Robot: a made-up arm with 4 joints. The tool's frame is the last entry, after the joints. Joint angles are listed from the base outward.
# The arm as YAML. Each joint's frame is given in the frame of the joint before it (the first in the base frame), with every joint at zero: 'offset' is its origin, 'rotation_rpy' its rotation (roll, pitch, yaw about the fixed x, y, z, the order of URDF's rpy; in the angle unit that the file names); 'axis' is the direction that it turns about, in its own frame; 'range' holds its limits. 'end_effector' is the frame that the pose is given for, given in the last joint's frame.
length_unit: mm
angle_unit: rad
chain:
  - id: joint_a
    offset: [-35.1, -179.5, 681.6]
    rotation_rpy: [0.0, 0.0, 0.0]
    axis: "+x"
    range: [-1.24, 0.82]
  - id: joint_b
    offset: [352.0, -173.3, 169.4]
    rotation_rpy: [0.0, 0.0, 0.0]
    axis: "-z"
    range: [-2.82, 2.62]
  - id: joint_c
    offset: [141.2, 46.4, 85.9]
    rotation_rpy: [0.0, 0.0, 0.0]
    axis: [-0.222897, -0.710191, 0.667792]
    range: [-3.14, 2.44]
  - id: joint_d
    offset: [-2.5, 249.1, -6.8]
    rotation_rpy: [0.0, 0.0, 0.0]
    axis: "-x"
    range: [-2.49, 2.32]
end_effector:
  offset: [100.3, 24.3, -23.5]
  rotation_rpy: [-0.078, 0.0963, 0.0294]
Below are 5 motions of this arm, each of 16 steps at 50 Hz.
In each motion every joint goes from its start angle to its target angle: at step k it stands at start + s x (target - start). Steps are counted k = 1, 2, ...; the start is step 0. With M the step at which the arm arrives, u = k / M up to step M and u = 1 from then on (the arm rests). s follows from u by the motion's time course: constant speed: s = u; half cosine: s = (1 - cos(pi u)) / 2; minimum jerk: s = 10 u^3 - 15 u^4 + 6 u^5.
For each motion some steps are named. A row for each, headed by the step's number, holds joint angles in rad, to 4 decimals.
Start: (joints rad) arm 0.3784 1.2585 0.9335 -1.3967
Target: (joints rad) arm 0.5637 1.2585 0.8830 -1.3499
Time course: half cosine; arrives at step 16
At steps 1, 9, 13, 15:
1: 0.3802 1.2585 0.9330 -1.3963
9: 0.4891 1.2585 0.9033 -1.3687
13: 0.5481 1.2585 0.8873 -1.3538
15: 0.5619 1.2585 0.8835 -1.3503

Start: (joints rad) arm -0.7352 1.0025 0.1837 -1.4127
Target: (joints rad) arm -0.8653 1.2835 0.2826 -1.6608
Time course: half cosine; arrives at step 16
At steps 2, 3, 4, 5, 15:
2: -0.7402 1.0132 0.1875 -1.4221
3: -0.7462 1.0262 0.1920 -1.4336
4: -0.7543 1.0437 0.1982 -1.4490
5: -0.7641 1.0649 0.2057 -1.4678
15: -0.8641 1.2808 0.2816 -1.6584

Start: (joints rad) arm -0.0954 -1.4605 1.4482 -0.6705
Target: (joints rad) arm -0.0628 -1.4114 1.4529 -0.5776
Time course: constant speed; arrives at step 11
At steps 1, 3, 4, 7, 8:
1: -0.0924 -1.4560 1.4486 -0.6621
3: -0.0865 -1.4471 1.4495 -0.6452
4: -0.0835 -1.4426 1.4499 -0.6367
7: -0.0747 -1.4293 1.4512 -0.6114
8: -0.0717 -1.4248 1.4516 -0.6029

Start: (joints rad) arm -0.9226 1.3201 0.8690 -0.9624
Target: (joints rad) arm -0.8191 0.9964 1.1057 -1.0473
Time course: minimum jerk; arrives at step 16
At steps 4, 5, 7, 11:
4: -0.9119 1.2866 0.8935 -0.9712
5: -0.9040 1.2618 0.9116 -0.9777
7: -0.8829 1.1958 0.9599 -0.9950
11: -0.8377 1.0547 1.0631 -1.0320

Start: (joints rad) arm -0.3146 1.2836 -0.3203 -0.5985
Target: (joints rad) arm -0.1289 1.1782 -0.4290 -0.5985
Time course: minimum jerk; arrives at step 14
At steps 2, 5, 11, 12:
2: -0.3103 1.2811 -0.3228 -0.5985
5: -0.2689 1.2576 -0.3471 -0.5985
11: -0.1418 1.1855 -0.4214 -0.5985
12: -0.1332 1.1807 -0.4265 -0.5985

